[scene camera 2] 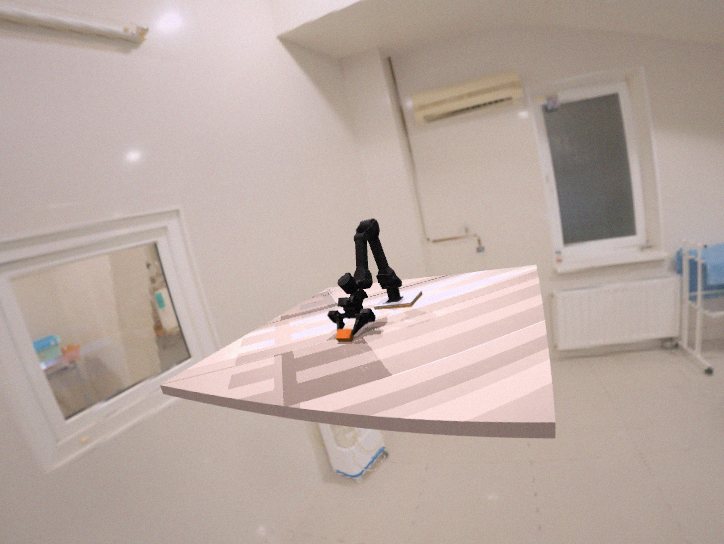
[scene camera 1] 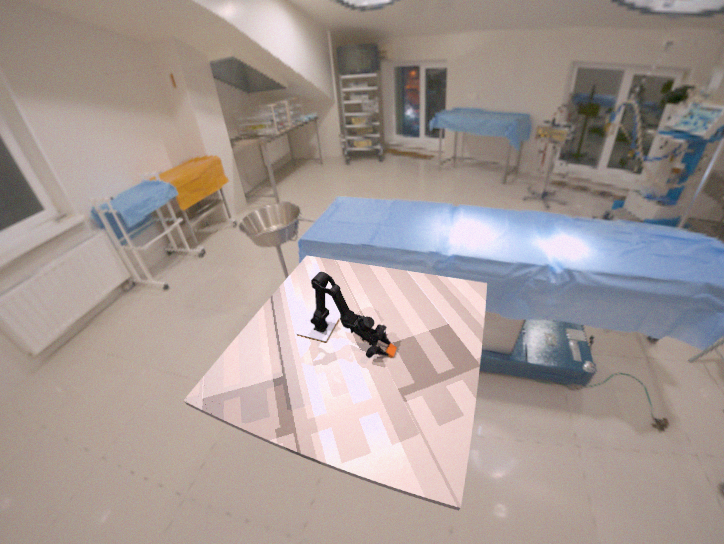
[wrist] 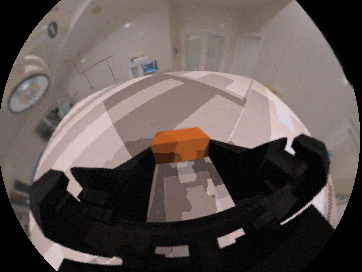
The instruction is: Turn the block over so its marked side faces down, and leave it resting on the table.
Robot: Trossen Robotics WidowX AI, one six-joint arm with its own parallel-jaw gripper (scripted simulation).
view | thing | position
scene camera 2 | gripper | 345, 334
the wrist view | gripper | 180, 145
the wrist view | orange block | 183, 144
